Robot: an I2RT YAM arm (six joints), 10 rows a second.
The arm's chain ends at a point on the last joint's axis. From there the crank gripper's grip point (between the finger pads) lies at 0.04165 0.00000 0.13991 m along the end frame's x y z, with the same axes.
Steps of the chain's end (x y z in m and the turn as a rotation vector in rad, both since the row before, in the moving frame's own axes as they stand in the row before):
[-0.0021 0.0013 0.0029 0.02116 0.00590 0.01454]
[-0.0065 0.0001 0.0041 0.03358 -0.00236 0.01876]
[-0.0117 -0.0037 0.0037 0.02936 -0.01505 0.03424]
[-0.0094 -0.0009 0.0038 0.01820 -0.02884 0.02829]
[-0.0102 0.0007 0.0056 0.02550 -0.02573 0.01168]
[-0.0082 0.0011 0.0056 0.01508 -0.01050 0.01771]
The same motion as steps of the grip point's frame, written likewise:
[-0.0013 -0.0010 0.0026 0.02116 0.00590 0.01454]
[-0.0068 -0.0038 0.0041 0.03358 -0.00236 0.01876]
[-0.0138 -0.0064 0.0043 0.02936 -0.01505 0.03424]
[-0.0134 -0.0023 0.0049 0.01820 -0.02884 0.02829]
[-0.0138 -0.0024 0.0066 0.02550 -0.02573 0.01168]
[-0.0097 -0.0003 0.0060 0.01508 -0.01050 0.01771]

